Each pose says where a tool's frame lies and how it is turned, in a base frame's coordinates. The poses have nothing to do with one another.
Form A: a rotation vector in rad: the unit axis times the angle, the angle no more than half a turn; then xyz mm.
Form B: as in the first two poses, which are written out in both.
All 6 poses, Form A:
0.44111 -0.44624 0.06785 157 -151 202
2.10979 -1.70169 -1.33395 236 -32 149
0.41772 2.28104 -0.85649 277 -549 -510
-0.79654 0.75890 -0.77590 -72 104 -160
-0.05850 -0.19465 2.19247 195 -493 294
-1.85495 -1.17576 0.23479 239 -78 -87
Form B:
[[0.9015 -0.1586 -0.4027], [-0.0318 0.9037 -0.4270], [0.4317 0.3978 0.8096]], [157 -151 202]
[[-0.0208 -0.7308 -0.6823], [-0.8370 -0.3605 0.4116], [-0.5467 0.5797 -0.6042]], [236 -32 149]
[[-0.7332 0.4932 0.4682], [0.0632 0.7349 -0.6752], [-0.6771 -0.4655 -0.5700]], [277 -549 -510]
[[0.4948 0.3026 0.8146], [-0.8211 0.4697 0.3243], [-0.2845 -0.8294 0.4809]], [-72 104 -160]
[[-0.5889 -0.8002 -0.1134], [0.8077 -0.5776 -0.1185], [0.0293 -0.1614 0.9865]], [195 -493 294]
[[0.5298 0.6279 -0.5701], [0.7987 -0.1434 0.5844], [0.2852 -0.7650 -0.5775]], [239 -78 -87]

